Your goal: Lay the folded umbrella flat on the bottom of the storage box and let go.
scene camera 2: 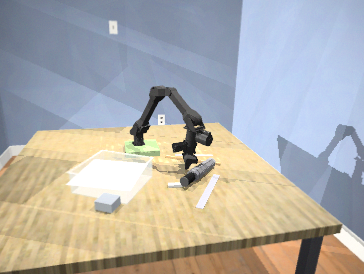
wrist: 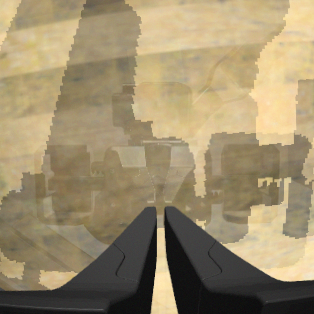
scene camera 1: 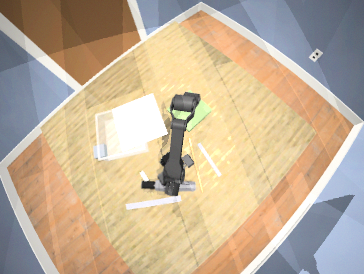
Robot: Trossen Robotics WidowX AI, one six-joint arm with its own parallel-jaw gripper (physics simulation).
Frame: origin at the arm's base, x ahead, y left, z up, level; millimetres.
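Seen in the pictures: gripper, between the fingertips: (scene camera 2: 186,169) (wrist: 159,215); arm's base, origin of its link: (scene camera 2: 138,143).
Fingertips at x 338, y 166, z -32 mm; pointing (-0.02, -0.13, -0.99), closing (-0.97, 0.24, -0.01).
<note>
Offsets run from my fingertips to a thing's middle.
The folded umbrella {dy +30, dx +89, dz +27 mm} (scene camera 1: 188,186) (scene camera 2: 201,172), grey with a black handle, lies on the table beside the storage box. It does not show in the wrist view. The storage box {dy -355, dx +48, dz +48 mm} (scene camera 1: 99,135) (scene camera 2: 139,179) has translucent walls, and a flat white panel (scene camera 1: 139,120) (scene camera 2: 107,172) hides part of its inside. My gripper (scene camera 2: 188,166) (wrist: 159,215) is shut, with no object between its fingertips. It points down close to the umbrella; I cannot tell whether they touch. In scene camera 1, the arm hides the fingertips and covers part of the umbrella.
A green block (scene camera 1: 201,117) (scene camera 2: 142,148) lies by the arm's base. A grey block {dy -399, dx +214, dz +17 mm} (scene camera 1: 100,151) (scene camera 2: 107,203) sits beside the box. A long white strip {dy +24, dx +215, dz +0 mm} (scene camera 1: 152,203) (scene camera 2: 208,191), another strip {dy +105, dx -154, dz +0 mm} (scene camera 1: 209,160), a thin orange stick {dy +66, dx -85, dz +5 mm} (scene camera 1: 196,167) and a small white piece {dy -105, dx +142, dz +5 mm} (scene camera 1: 144,175) (scene camera 2: 175,185) lie around the umbrella.
</note>
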